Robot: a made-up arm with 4 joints. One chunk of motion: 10 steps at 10 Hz.
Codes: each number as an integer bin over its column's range. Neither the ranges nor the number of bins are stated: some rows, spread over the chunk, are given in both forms.
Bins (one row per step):
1: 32 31 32 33 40 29
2: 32 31 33 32 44 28
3: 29 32 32 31 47 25
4: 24 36 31 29 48 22
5: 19 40 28 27 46 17
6: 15 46 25 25 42 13
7: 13 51 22 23 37 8
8: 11 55 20 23 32 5
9: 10 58 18 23 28 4
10: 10 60 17 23 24 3
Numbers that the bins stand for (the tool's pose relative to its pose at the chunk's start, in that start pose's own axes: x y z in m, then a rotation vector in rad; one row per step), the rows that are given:
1: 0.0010 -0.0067 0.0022 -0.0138 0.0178 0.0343
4: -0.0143 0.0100 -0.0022 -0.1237 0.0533 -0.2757
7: -0.0352 0.0600 -0.0422 -0.2884 0.0044 -0.8957
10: -0.0410 0.0900 -0.0644 -0.2884 -0.0533 -1.1171
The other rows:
2: 0.0010 -0.0067 0.0067 -0.0413 0.0356 -0.0100
3: -0.0048 -0.0033 0.0022 -0.0687 0.0489 -0.1429
5: -0.0238 0.0233 -0.0156 -0.1786 0.0444 -0.4971
6: -0.0314 0.0433 -0.0289 -0.2335 0.0267 -0.6743
8: -0.0390 0.0733 -0.0511 -0.2884 -0.0178 -1.0286
9: -0.0410 0.0833 -0.0600 -0.2884 -0.0356 -1.0729

